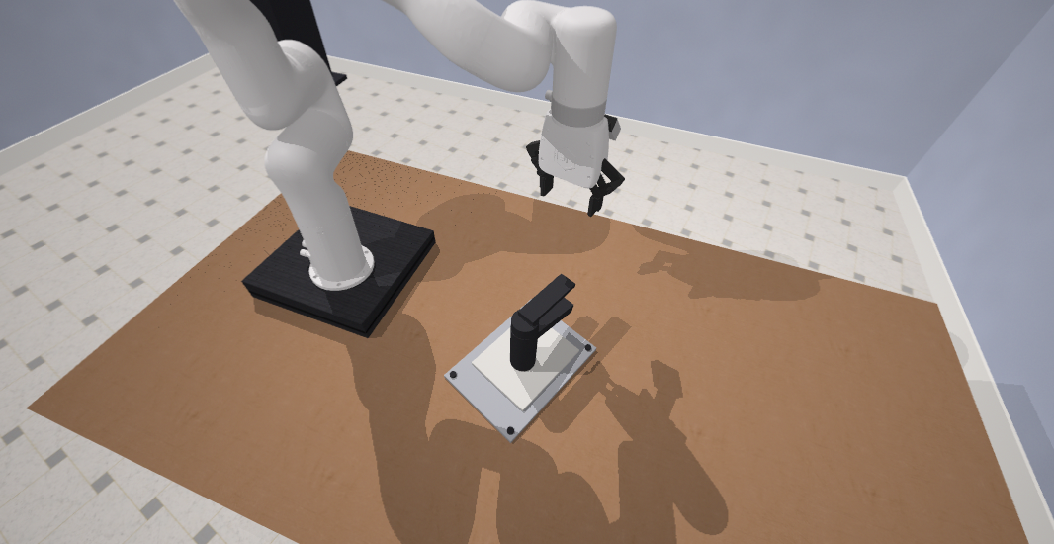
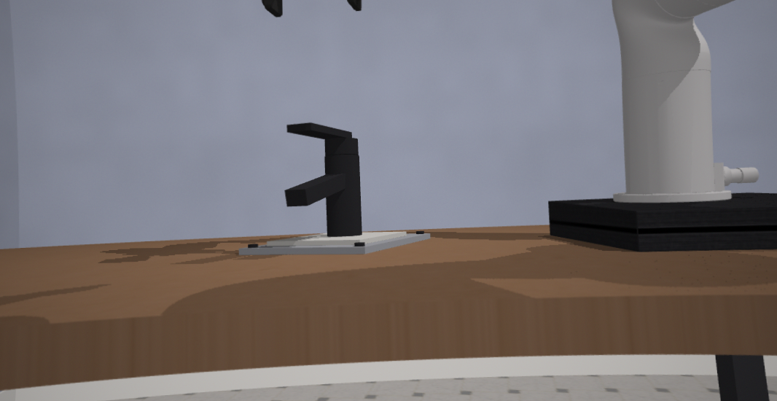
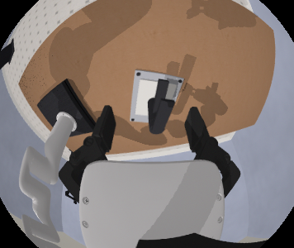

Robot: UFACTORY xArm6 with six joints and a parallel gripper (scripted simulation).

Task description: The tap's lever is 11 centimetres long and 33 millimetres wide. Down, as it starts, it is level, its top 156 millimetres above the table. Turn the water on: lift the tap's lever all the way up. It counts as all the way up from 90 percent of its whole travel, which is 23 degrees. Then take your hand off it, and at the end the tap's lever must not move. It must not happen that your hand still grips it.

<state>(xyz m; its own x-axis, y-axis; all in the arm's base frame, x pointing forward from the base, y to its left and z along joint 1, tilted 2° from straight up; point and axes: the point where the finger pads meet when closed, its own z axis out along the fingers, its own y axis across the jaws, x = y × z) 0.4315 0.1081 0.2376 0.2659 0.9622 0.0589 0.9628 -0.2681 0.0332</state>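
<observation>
Now: hand 1 cm past the black tap lever, 15 cm to the left of it and 13 cm above it.
</observation>
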